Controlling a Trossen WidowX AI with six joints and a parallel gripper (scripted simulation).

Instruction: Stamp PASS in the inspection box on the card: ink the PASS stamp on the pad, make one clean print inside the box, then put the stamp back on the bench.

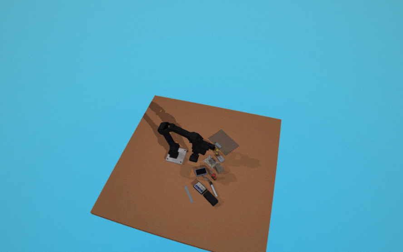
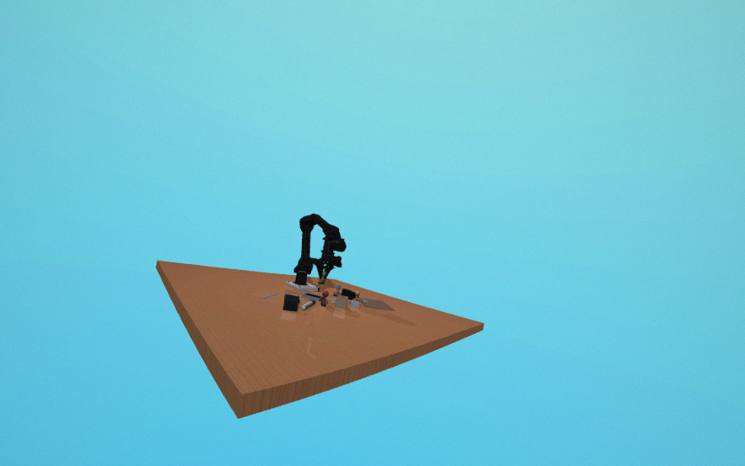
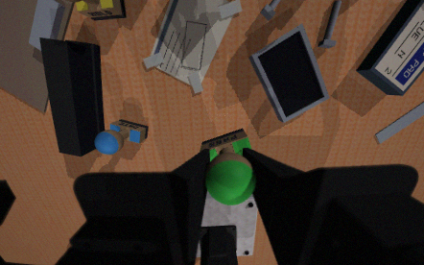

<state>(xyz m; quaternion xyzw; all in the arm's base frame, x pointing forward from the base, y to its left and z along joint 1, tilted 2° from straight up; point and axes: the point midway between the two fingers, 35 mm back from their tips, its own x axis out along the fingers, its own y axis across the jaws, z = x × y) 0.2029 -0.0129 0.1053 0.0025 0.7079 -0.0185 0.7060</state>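
My gripper tip is 6 cm short of the ink pad, 8 cm to the left of it and 8 cm above it. Round my gripper tip: blue stamp 13 cm to the left, 7 cm below; card 11 cm ahead, 3 cm to the left, 9 cm below; green-knobbed stamp right at my gripper tip.
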